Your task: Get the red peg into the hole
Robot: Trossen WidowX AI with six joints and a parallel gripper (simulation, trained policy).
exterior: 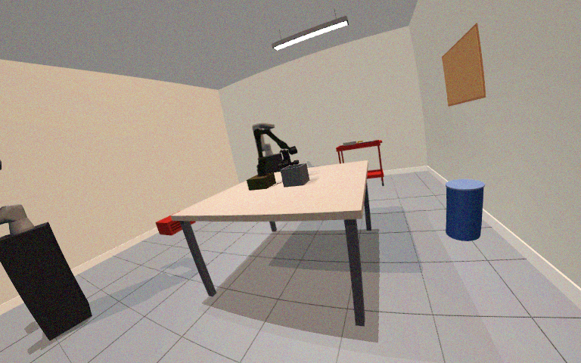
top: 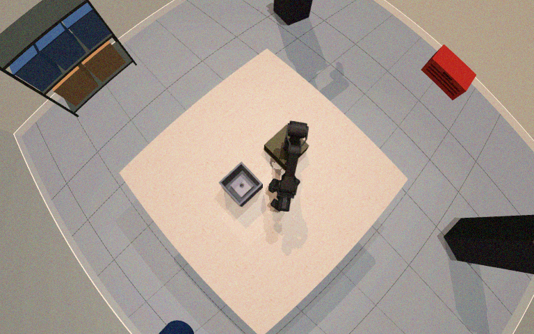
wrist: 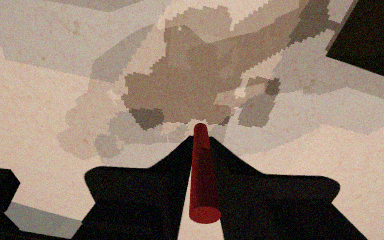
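The plate is 170 mm to the right of my gripper tip, 160 mm ahead of it and 10 mm below it. Also, from my gripper tip: red peg (20 mm above, 10 mm to the right).
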